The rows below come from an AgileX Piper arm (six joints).
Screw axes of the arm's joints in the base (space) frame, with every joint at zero. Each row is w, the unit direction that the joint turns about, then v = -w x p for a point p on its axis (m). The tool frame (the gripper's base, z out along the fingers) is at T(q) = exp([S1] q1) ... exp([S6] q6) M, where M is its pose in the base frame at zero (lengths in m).
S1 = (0, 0, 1, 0, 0, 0)
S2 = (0, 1, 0, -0.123, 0, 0)
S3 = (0, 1, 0, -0.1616, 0, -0.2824)
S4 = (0.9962, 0, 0.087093, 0, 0.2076, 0)
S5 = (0, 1, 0, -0.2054, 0, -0.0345)
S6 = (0.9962, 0, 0.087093, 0, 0.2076, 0)
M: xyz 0.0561 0 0.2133 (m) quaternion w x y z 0.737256 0 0.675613 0
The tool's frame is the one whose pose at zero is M.
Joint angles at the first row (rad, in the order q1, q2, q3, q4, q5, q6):
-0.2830, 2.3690, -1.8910, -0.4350, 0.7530, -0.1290
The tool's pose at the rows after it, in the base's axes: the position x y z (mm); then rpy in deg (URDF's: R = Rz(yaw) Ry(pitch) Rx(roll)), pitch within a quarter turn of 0, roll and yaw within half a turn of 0:
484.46, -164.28, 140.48, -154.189, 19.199, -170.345
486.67, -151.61, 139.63, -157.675, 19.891, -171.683
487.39, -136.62, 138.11, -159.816, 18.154, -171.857
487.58, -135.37, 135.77, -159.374, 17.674, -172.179
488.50, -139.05, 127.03, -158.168, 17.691, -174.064
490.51, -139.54, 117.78, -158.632, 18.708, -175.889
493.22, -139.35, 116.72, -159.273, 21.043, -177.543
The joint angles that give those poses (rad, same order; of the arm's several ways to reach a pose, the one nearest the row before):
-0.2800, 2.3690, -1.8930, -0.4060, 0.7320, -0.1290
-0.2620, 2.3670, -1.8930, -0.3370, 0.7450, -0.1400
-0.2350, 2.3670, -1.8950, -0.3050, 0.7890, -0.1480
-0.2300, 2.3720, -1.8950, -0.3240, 0.7940, -0.1270
-0.2310, 2.3930, -1.8970, -0.3750, 0.7840, -0.0580
-0.2310, 2.4130, -1.8970, -0.3850, 0.7600, -0.0110
-0.2310, 2.4170, -1.8970, -0.3850, 0.7280, 0.0300

